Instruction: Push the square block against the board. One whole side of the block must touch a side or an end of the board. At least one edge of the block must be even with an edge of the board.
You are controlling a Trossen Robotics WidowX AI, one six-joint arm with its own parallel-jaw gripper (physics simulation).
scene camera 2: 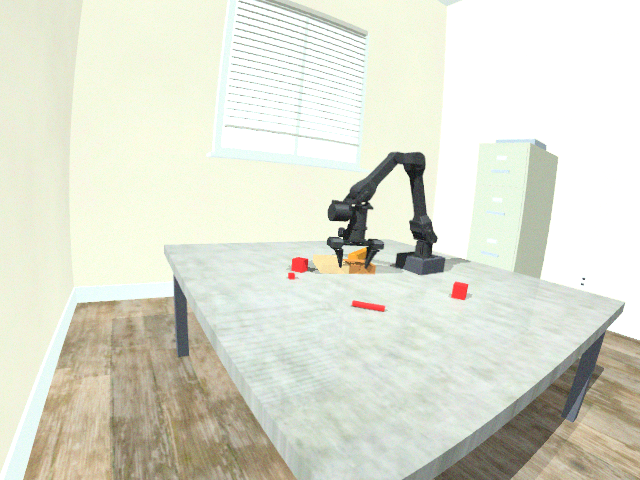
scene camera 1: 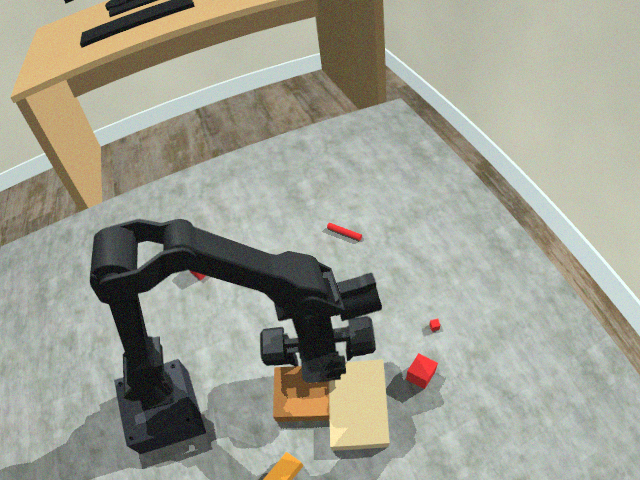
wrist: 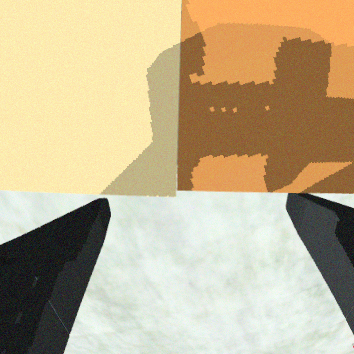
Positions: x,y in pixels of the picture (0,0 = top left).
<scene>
My gripper shows in scene camera 2, in scene camera 1 and in the wrist view (198,202). The same spot on my gripper: (scene camera 2: 370,250) is (scene camera 1: 287,338).
</scene>
